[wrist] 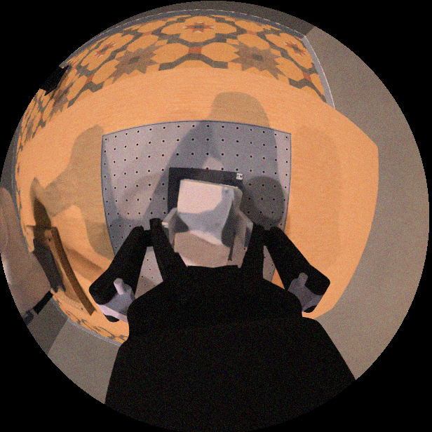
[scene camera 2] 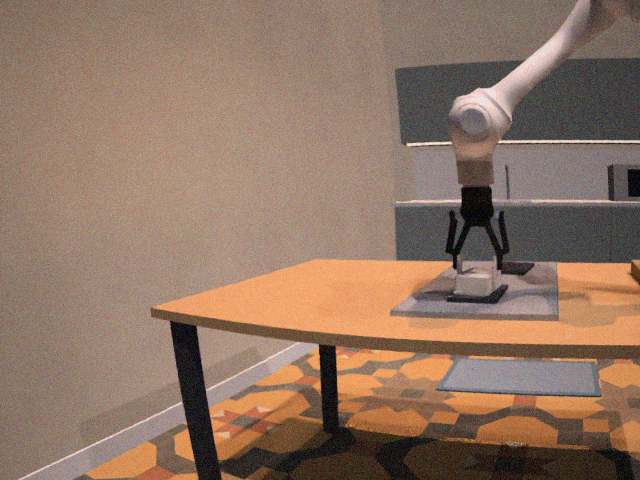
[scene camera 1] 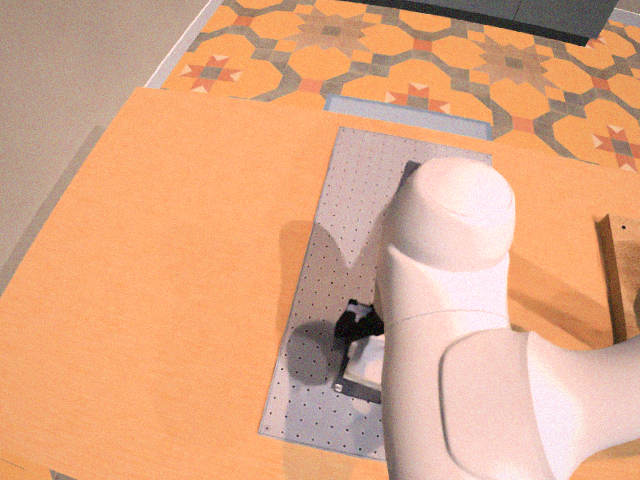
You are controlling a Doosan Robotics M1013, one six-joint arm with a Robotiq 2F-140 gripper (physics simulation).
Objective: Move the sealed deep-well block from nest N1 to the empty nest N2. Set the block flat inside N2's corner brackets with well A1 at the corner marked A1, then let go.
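Places are measured from the arm's base along level axes (x left, y back, z up), in centimetres.
Pixels of known places: gripper, fingertip midpoint: (scene camera 2: 477, 284) (scene camera 1: 379, 354).
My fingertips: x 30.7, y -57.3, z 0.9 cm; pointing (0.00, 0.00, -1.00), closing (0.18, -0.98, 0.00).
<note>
Ahead of a thing's pixels: the offset from my fingertips to its top centre. "pt": to the spot under its first point. Level surfaces: height alone.
The pale sealed block @(dx -1.0, dy -0.1, dz +2.9 cm) (scene camera 1: 366, 364) (scene camera 2: 473, 284) (wrist: 204, 200) is low over or in a dark nest @(dx -0.8, dy +0.3, dz -1.2 cm) (scene camera 1: 359, 391) (scene camera 2: 475, 299) (wrist: 174, 192), looking slightly turned against it in the wrist view. A small white label @(pt dx +7.3, dy -4.1, dz -1.5 cm) (scene camera 1: 338, 387) (wrist: 239, 176) marks one nest corner; its text is too blurred to read surely. Whether the block rests flat inside the brackets cannot be told. My gripper (scene camera 2: 477, 264) (wrist: 205, 217) points down, shut on the block's two sides. Another dark nest @(dx -36.9, dy -1.8, dz -1.2 cm) (scene camera 1: 411, 168) (scene camera 2: 518, 267) lies farther along the plate, partly hidden by the arm in scene camera 1. The block's own A1 well cannot be made out.
Both nests are on a grey perforated plate @(dz -2.7 cm) (scene camera 1: 356, 149) (scene camera 2: 535, 307) (wrist: 117, 142) on the orange table @(dz -4.0 cm) (scene camera 1: 170, 258) (scene camera 2: 289, 299) (wrist: 320, 200). A brown wooden tray (scene camera 1: 612, 279) (wrist: 70, 270) stands to one side. The arm covers part of the plate in scene camera 1.
</note>
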